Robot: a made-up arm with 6 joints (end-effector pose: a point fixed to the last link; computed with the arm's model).
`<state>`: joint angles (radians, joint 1 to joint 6).
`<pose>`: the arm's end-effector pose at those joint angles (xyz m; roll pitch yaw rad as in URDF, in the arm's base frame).
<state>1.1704 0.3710 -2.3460 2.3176 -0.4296 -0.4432</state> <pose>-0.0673 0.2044 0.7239 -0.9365 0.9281 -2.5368</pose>
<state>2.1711 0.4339 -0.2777 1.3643 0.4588 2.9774</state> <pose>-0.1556 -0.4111 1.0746 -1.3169 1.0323 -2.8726</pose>
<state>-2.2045 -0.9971 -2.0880 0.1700 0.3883 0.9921</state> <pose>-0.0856 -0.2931 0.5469 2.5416 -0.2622 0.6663</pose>
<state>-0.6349 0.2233 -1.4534 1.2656 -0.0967 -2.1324</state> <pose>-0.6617 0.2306 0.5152 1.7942 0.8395 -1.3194</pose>
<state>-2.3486 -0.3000 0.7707 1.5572 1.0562 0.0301</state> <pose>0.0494 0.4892 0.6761 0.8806 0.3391 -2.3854</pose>
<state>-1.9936 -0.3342 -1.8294 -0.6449 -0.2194 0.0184</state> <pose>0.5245 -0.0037 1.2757 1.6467 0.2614 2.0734</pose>
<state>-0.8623 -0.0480 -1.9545 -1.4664 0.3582 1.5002</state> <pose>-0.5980 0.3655 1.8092 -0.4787 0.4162 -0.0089</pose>
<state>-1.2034 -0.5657 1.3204 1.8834 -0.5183 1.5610</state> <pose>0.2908 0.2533 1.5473 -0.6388 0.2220 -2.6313</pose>
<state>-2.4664 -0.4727 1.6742 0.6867 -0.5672 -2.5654</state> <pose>0.4146 0.0810 0.3245 -2.7538 -0.1868 -1.1639</pose>
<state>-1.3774 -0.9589 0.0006 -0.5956 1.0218 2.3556</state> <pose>-0.7912 -0.0299 0.2386 1.4631 -0.7990 -0.8731</pose>
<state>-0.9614 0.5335 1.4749 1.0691 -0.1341 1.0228</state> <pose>-0.3888 0.1481 1.3774 0.6751 1.2415 -2.0545</pose>
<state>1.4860 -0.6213 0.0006 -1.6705 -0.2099 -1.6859</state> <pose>-0.0111 0.4453 0.6580 -1.2512 -0.7320 1.0726</pose>
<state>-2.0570 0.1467 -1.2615 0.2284 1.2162 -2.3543</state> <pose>-0.3360 0.1795 1.6038 -0.2455 -0.1050 -1.0509</pose>
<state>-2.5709 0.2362 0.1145 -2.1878 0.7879 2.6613</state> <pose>-0.9110 0.6524 0.7030 -2.0581 -0.7913 0.7887</pose>
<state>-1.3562 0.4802 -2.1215 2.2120 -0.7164 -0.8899</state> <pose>-0.0585 0.1354 0.8434 -0.1281 -0.8315 1.9931</pose>
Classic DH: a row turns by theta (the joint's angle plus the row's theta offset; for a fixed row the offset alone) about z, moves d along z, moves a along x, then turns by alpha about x. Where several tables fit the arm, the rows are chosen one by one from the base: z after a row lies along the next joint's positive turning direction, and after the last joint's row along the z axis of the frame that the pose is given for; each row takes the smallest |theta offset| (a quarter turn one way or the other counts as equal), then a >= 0, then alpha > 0; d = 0 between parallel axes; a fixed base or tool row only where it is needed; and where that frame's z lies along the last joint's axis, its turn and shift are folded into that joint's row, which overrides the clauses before.
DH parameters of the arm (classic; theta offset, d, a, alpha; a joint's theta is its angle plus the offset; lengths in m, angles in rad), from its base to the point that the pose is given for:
base (fixed): 0.0943 0.7422 -0.0502 1.3477
joint 1: 0 -0.1616 -0.193 1.7939
joint 2: 0.0943 -0.0366 0.013 -1.5708
joint 3: 1.5198 -0.1044 -0.2309 -1.6866
joint 4: 0.6569 -0.28 -0.272 -1.4769
joint 5: 1.4345 -0.282 -0.0042 2.2232
joint 6: 1.0867 0.2416 -0.1354 -2.1424
tool (fixed): 0.1783 0.5118 0 0

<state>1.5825 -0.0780 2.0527 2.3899 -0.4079 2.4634</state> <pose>-0.8225 0.2679 0.0308 3.0944 0.5280 0.4514</pose>
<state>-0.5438 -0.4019 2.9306 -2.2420 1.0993 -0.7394</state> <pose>-0.2356 0.1203 1.1618 -2.6831 -0.2805 2.6195</pose>
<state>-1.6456 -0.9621 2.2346 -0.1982 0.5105 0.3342</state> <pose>-0.0470 0.1529 0.4884 -1.9541 -0.7277 0.8544</pose>
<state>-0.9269 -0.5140 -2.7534 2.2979 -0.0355 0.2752</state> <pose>-0.2548 0.5851 0.7208 -2.6821 -0.3925 -1.0691</pose>
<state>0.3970 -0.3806 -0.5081 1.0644 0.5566 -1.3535</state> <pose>0.0199 0.2072 0.2861 2.8697 -0.1868 -0.3699</pose>
